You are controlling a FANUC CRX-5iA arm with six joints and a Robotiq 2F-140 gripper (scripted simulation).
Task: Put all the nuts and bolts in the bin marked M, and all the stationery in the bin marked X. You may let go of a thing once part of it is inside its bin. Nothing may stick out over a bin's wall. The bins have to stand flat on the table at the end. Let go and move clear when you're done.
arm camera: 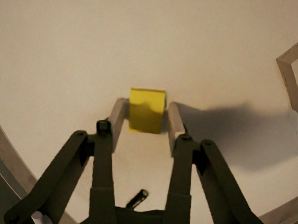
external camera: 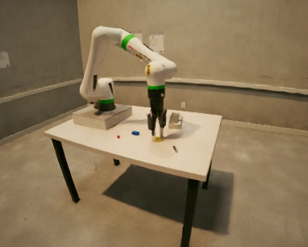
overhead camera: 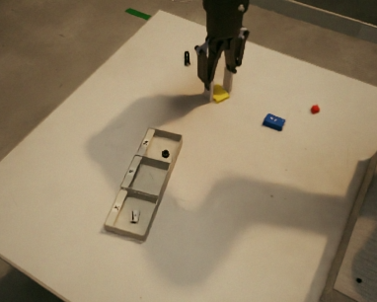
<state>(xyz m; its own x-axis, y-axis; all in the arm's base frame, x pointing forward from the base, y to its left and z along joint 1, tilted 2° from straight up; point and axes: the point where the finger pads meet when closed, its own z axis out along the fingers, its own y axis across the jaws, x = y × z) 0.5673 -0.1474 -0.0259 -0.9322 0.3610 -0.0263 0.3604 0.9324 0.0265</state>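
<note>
Now: the yellow pad 3 cm below my hand. From my hand the other things lie so: pale bin: 2 cm behind, 31 cm to the left, 2 cm below; small red piece: 22 cm behind, 9 cm to the right, 3 cm below; black nut: 1 cm behind, 23 cm to the left, 3 cm below.
</note>
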